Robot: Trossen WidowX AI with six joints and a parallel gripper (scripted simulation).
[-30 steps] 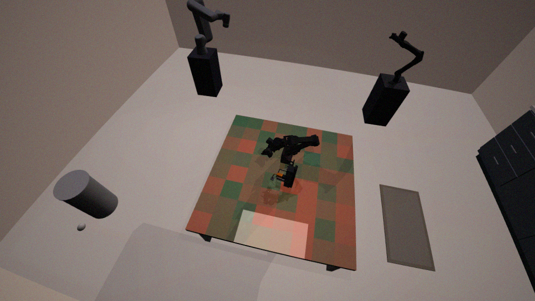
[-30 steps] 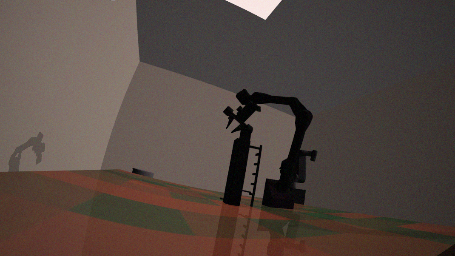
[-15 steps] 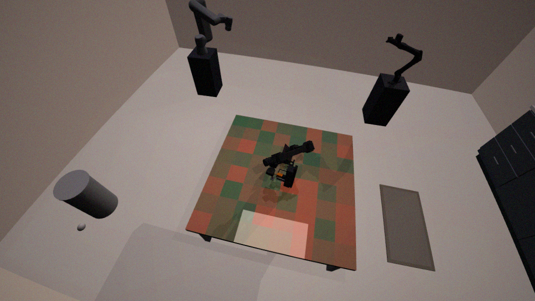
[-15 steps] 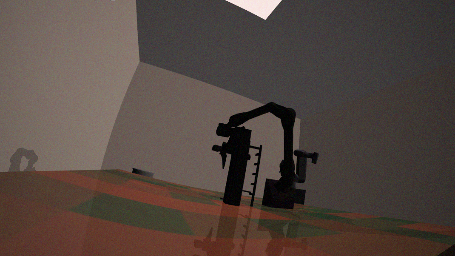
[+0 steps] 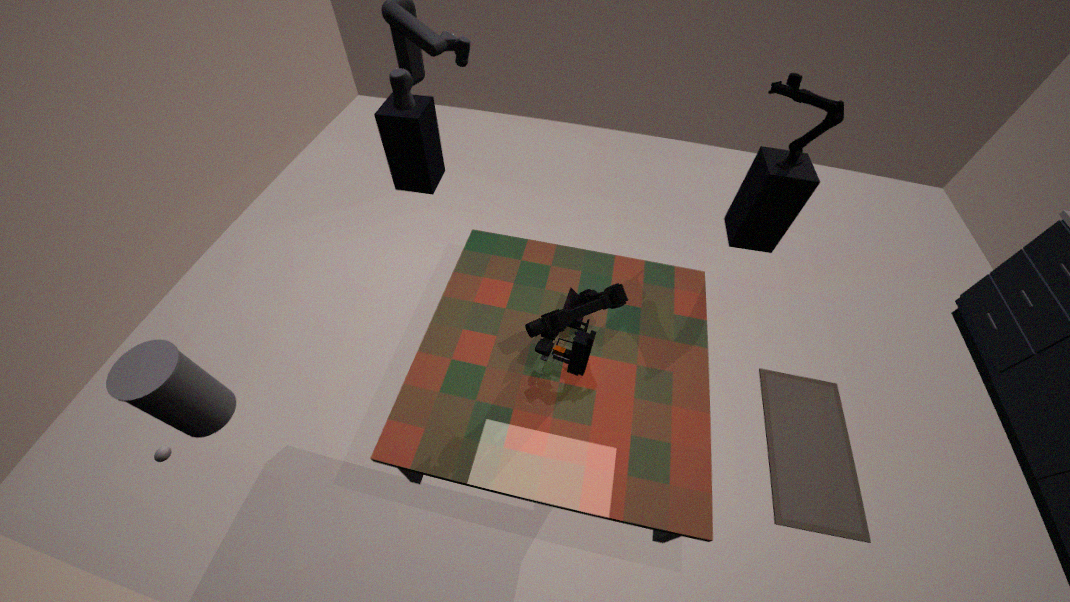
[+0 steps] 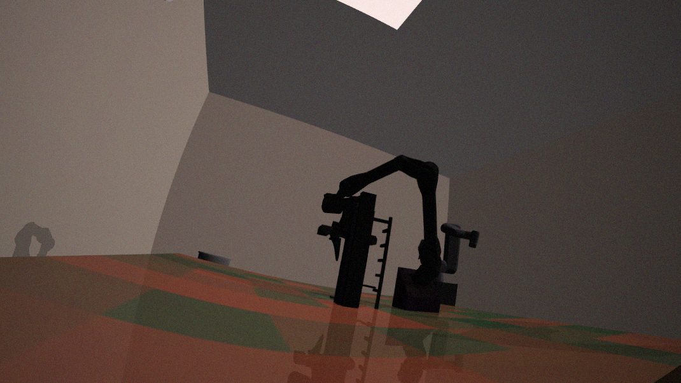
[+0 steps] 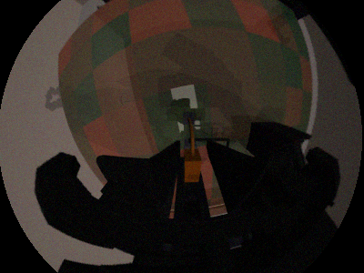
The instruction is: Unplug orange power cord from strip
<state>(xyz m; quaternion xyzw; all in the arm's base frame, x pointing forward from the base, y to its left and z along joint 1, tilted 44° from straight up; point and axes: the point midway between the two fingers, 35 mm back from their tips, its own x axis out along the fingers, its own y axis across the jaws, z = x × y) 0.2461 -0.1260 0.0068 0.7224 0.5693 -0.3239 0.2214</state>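
My gripper tip is 1 cm short of the orange plug, 7 cm to the right of it and 1 cm above it. From my gripper tip the other things lie so: black power strip 3 cm ahead, 14 cm to the left, 1 cm above.
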